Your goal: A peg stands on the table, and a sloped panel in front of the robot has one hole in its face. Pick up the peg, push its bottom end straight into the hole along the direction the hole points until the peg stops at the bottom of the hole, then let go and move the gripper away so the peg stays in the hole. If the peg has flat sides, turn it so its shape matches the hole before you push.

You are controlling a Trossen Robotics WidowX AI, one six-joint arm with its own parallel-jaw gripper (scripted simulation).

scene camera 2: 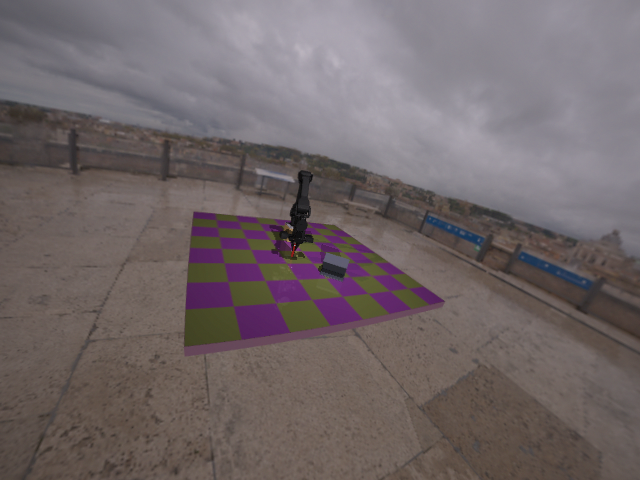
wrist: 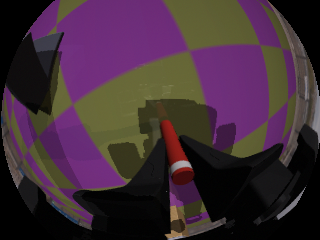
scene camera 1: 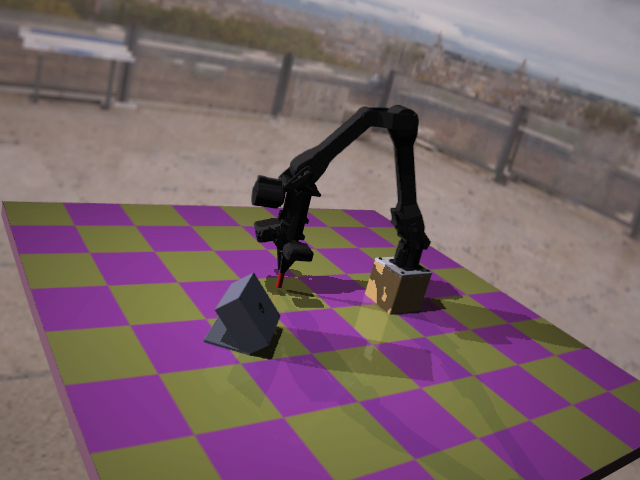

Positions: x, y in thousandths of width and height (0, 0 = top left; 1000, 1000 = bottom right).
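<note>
My gripper (scene camera 1: 440, 566) carries a red peg (wrist: 564, 706). There's a sloped panel (scene camera 1: 393, 686) in scene camera 1 as well, and the wrist view also shows my gripper (wrist: 536, 590).
</note>
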